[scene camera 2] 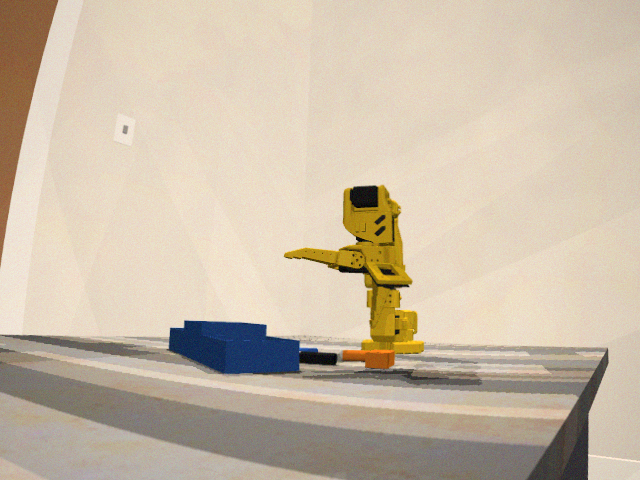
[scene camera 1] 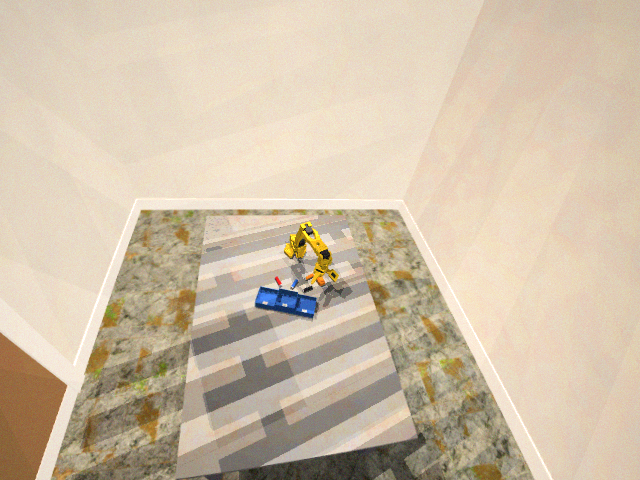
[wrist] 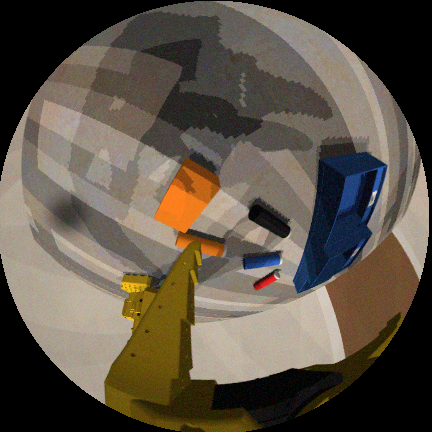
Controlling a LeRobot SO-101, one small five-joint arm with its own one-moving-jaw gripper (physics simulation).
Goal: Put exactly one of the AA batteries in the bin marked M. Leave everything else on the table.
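Places are measured from the arm's base along level axes (x left, y up, z ahead), in millimetres.
Pixels of known places: hand, tool point: (scene camera 2: 370,324) (scene camera 1: 319,276) (wrist: 200,249); arm's base, link origin: (scene camera 1: 295,254) (wrist: 154,284).
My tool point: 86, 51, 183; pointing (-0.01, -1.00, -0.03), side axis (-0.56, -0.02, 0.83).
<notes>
Ahead of a thing's pixels: the offset from my tool point to its top centre, as dx, dy, dz. Level surfaces: height alone.
Several battery-like cylinders lie on the table: black @[-57, -37, +35] (scene camera 1: 308,289) (scene camera 2: 318,358) (wrist: 269,220), blue @[-113, -37, +4] (scene camera 1: 294,283) (wrist: 262,260), red @[-182, -37, -14] (scene camera 1: 278,281) (wrist: 267,280) and orange @[-39, -37, -32] (scene camera 2: 354,355) (wrist: 207,246). Their type markings are not legible. A blue three-compartment bin @[-159, -4, +101] (scene camera 1: 295,312) (scene camera 2: 261,356) (wrist: 327,200) stands beside them; its white labels are too small to read, so which is M cannot be told. My gripper (scene camera 1: 319,274) is fully open and empty, raised above the table near the orange things. In the wrist view its fixed jaw overlaps the orange cylinder.
An orange block @[+10, -33, -8] (scene camera 1: 321,281) (scene camera 2: 379,359) (wrist: 187,195) lies beside the orange cylinder. The arm's base stands behind the objects. The table @[dy -51] (scene camera 1: 320,392) (scene camera 2: 361,428) has its right edge beyond the block. The bin's raised walls face the cylinders.
</notes>
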